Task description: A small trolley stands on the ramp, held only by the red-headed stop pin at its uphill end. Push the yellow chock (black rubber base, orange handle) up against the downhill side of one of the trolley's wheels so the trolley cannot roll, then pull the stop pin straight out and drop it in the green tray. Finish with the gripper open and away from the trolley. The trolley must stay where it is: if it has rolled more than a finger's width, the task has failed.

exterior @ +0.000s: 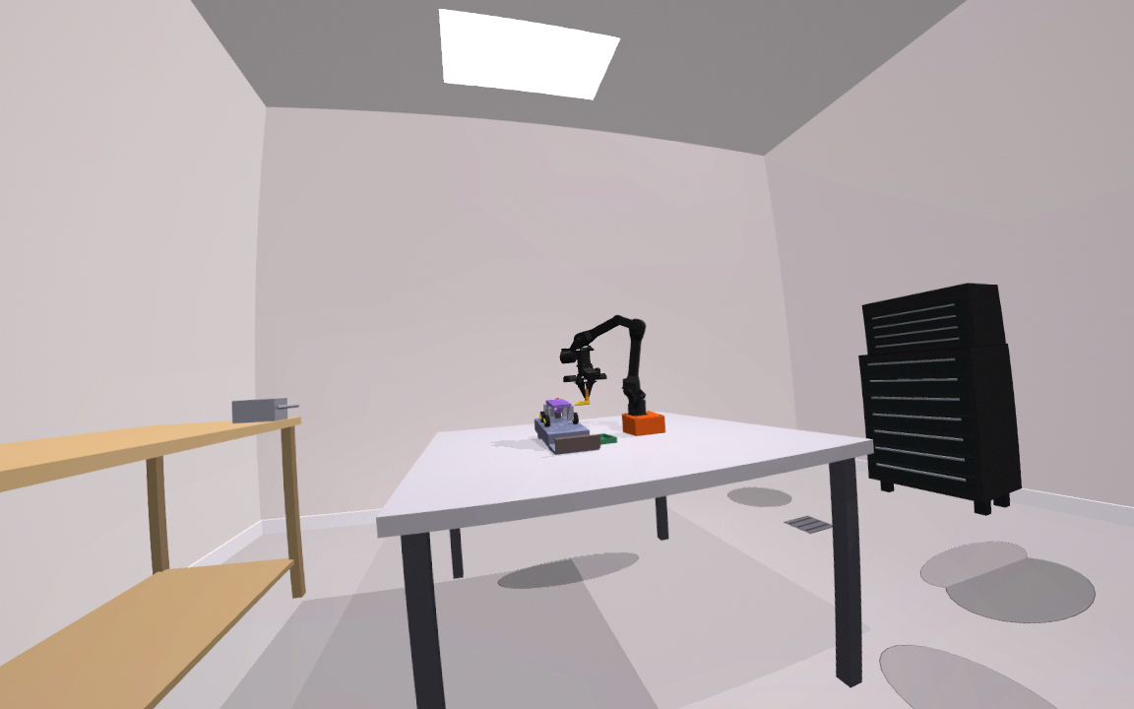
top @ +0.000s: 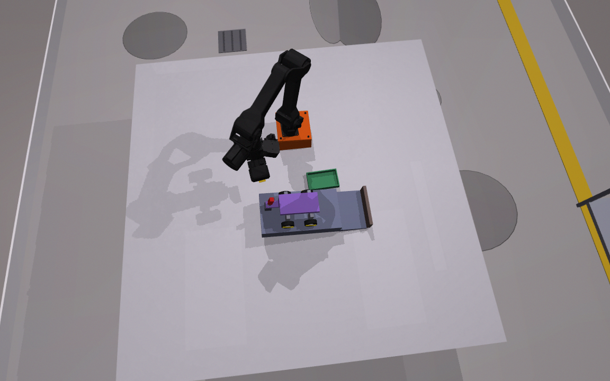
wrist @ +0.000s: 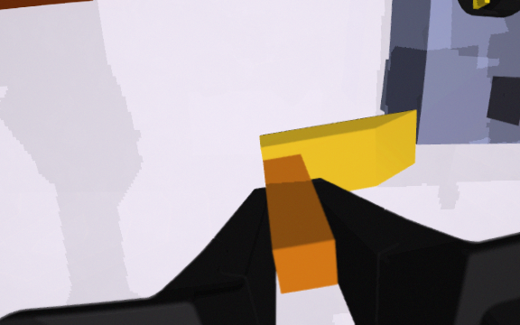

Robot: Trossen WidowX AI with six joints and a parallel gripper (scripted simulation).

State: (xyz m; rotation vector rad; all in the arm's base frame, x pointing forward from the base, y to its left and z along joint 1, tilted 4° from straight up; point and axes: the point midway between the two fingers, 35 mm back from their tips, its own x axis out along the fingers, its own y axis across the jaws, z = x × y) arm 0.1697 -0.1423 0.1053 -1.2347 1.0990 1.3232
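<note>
Right now the yellow chock is 20 mm ahead of my gripper tip and 10 mm below it. The rest, counted from my gripper tip: red-headed stop pin: 140 mm ahead, 20 mm to the left, 30 mm below; then grey ramp: 160 mm ahead, 120 mm to the left, 110 mm below; then purple trolley: 160 mm ahead, 120 mm to the left, 50 mm below.
</note>
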